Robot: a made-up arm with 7 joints. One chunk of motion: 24 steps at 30 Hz.
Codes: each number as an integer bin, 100 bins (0 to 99) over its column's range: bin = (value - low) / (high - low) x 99, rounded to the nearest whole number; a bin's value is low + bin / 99 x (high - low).
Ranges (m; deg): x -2.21..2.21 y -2.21..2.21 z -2.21..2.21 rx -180..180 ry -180..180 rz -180..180
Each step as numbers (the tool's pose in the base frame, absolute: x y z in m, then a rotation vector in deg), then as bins.
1 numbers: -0.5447 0.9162 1.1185 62.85 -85.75 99.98
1 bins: 37 70 75 67 26 77
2 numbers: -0.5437 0.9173 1.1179 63.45 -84.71 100.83
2 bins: 37 70 75 67 26 77
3 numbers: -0.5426 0.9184 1.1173 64.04 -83.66 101.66
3 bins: 37 70 75 67 26 77
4 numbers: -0.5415 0.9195 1.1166 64.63 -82.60 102.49
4 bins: 37 70 75 67 27 78
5 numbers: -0.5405 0.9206 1.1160 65.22 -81.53 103.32
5 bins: 37 70 74 67 27 78
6 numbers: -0.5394 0.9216 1.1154 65.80 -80.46 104.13
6 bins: 37 70 74 68 27 78
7 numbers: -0.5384 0.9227 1.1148 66.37 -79.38 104.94
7 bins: 37 70 74 68 28 78
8 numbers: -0.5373 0.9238 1.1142 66.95 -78.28 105.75
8 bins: 37 70 74 68 28 79
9 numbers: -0.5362 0.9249 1.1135 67.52 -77.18 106.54
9 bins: 37 70 74 68 28 79
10 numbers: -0.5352 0.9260 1.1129 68.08 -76.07 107.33
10 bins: 38 70 74 68 29 79
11 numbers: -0.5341 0.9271 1.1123 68.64 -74.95 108.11
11 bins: 38 70 74 68 29 79
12 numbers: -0.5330 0.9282 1.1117 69.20 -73.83 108.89
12 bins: 38 70 74 69 29 79
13 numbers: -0.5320 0.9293 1.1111 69.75 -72.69 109.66
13 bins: 38 70 74 69 30 80
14 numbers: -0.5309 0.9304 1.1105 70.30 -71.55 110.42
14 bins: 38 70 74 69 30 80
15 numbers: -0.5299 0.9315 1.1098 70.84 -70.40 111.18
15 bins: 38 70 74 69 30 80
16 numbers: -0.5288 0.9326 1.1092 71.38 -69.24 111.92
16 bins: 38 70 74 69 30 80
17 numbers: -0.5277 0.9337 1.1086 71.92 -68.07 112.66
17 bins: 38 70 74 69 31 80
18 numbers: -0.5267 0.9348 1.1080 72.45 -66.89 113.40
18 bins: 38 70 74 69 31 81
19 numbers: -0.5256 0.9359 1.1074 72.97 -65.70 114.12
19 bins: 38 70 74 70 31 81
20 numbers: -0.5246 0.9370 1.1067 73.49 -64.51 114.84
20 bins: 38 70 74 70 32 81
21 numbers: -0.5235 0.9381 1.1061 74.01 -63.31 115.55
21 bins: 38 71 74 70 32 81
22 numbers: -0.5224 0.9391 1.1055 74.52 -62.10 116.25
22 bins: 38 71 74 70 32 81
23 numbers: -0.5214 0.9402 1.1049 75.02 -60.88 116.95
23 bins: 38 71 74 70 33 82
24 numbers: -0.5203 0.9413 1.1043 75.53 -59.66 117.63
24 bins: 38 71 74 70 33 82
